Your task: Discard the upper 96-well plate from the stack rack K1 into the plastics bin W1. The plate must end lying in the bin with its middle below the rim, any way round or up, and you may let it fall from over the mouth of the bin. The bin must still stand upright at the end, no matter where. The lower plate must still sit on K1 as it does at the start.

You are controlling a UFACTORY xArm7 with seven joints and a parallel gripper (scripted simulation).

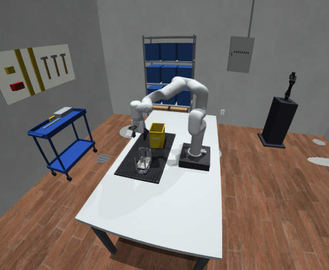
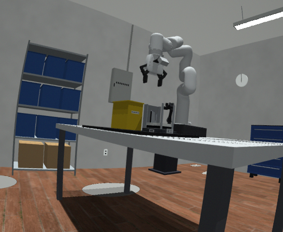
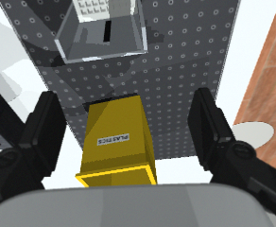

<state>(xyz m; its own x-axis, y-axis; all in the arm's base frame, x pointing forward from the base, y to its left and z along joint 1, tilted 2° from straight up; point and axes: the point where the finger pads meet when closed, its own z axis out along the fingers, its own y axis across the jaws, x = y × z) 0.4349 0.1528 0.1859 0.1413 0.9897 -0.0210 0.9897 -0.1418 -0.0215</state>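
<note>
My gripper is now 3 cm past the white 96-well plate, 4 cm to the right of it and 22 cm above it. The rest, counted from my hand: yellow plastics bin W1: 6 cm behind, 31 cm to the right, 17 cm below.
</note>
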